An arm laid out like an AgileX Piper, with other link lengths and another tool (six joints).
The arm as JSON. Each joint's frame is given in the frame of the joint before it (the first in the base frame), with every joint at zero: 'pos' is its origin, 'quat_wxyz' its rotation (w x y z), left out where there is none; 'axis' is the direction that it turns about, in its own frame. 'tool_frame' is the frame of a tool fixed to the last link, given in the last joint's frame.
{
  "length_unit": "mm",
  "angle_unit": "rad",
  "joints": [
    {
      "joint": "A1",
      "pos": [
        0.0,
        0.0,
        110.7
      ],
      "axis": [
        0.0,
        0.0,
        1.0
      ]
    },
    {
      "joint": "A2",
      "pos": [
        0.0,
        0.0,
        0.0
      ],
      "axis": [
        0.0,
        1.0,
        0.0
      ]
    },
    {
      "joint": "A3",
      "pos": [
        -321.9,
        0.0,
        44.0
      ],
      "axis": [
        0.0,
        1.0,
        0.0
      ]
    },
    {
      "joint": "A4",
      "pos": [
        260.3,
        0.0,
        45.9
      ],
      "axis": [
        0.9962,
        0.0,
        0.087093
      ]
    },
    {
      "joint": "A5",
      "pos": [
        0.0,
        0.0,
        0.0
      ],
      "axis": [
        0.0,
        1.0,
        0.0
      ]
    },
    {
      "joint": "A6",
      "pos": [
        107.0,
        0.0,
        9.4
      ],
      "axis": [
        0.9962,
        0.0,
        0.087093
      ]
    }
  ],
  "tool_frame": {
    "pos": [
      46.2,
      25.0,
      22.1
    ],
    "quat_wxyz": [
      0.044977,
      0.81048,
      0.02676,
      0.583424
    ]
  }
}
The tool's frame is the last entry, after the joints.
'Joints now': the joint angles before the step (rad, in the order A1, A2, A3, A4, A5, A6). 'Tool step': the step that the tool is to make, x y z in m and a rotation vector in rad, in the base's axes. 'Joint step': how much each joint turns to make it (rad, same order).
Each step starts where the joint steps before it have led.
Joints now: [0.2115 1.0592 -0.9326 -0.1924 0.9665 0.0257]
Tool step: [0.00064 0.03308 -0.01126 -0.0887 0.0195 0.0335]
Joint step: [0.2455 0.0550 -0.0025 -0.1996 0.0582 0.2487]
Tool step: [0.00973 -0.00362 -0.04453 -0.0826 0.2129 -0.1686]
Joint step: [0.0093 0.1491 0.0000 -0.0158 0.1396 0.1433]
